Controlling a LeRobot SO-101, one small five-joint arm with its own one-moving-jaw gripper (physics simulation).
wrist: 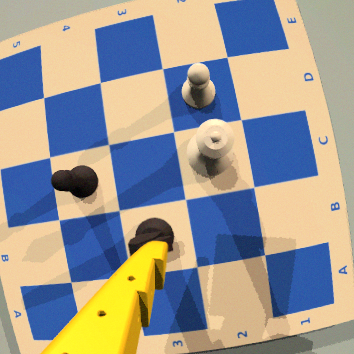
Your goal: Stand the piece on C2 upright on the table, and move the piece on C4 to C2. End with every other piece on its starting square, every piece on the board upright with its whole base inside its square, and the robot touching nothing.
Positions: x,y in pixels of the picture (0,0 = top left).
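The black pawn (81,181) is 15 cm from the lens.
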